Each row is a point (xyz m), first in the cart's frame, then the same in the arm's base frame.
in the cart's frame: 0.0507 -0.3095 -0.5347
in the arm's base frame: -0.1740 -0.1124 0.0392
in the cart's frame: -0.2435 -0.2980 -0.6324
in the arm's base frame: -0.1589 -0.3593 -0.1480
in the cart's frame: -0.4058 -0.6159 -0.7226
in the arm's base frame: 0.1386 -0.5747 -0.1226
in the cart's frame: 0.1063 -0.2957 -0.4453
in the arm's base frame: -0.2290 -0.0788 0.1236
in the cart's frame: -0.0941 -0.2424 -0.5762
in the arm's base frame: -0.2212 -0.2189 -0.0775
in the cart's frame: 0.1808 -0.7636 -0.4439
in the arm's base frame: 0.1662 -0.1367 0.3784
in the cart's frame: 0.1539 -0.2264 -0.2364
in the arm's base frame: -0.3964 -0.0667 0.2738
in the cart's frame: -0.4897 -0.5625 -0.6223
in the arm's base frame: 0.0310 -0.6628 -0.0979
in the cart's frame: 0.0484 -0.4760 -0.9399
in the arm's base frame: 0.1861 -0.0608 -0.2048
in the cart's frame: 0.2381 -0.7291 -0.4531
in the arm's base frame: 0.1483 -0.0718 0.3744
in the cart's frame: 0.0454 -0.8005 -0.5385
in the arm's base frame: 0.2354 -0.2497 0.2730
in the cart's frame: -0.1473 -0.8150 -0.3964
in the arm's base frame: 0.1507 -0.4677 0.3260
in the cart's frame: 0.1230 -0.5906 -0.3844
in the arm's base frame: -0.0158 -0.1581 0.3216
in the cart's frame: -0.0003 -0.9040 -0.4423
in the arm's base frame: 0.2642 -0.3438 0.3843
